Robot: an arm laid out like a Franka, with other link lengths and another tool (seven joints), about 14 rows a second.
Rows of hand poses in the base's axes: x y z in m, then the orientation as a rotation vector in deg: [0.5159 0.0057 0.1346 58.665 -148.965 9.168]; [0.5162 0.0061 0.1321 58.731 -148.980 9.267]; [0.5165 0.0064 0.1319 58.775 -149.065 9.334]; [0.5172 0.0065 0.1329 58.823 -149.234 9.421]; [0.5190 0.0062 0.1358 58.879 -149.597 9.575]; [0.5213 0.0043 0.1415 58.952 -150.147 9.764]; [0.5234 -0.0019 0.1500 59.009 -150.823 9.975]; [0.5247 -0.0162 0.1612 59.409 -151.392 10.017]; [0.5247 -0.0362 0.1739 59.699 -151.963 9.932]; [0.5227 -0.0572 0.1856 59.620 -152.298 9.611]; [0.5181 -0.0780 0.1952 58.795 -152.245 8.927]
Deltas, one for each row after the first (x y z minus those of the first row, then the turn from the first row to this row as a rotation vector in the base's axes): [0.0003 0.0004 -0.0025 -0.041 -0.060 0.053]; [0.0006 0.0007 -0.0027 -0.044 -0.166 0.073]; [0.0013 0.0008 -0.0017 -0.029 -0.354 0.080]; [0.0031 0.0005 0.0012 0.011 -0.734 0.061]; [0.0054 -0.0014 0.0069 0.098 -1.293 0.019]; [0.0075 -0.0076 0.0154 0.211 -1.965 -0.056]; [0.0088 -0.0219 0.0266 0.474 -2.581 0.096]; [0.0088 -0.0419 0.0393 0.789 -3.133 0.159]; [0.0068 -0.0629 0.0510 1.082 -3.311 0.001]; [0.0022 -0.0837 0.0606 1.292 -2.849 -0.611]
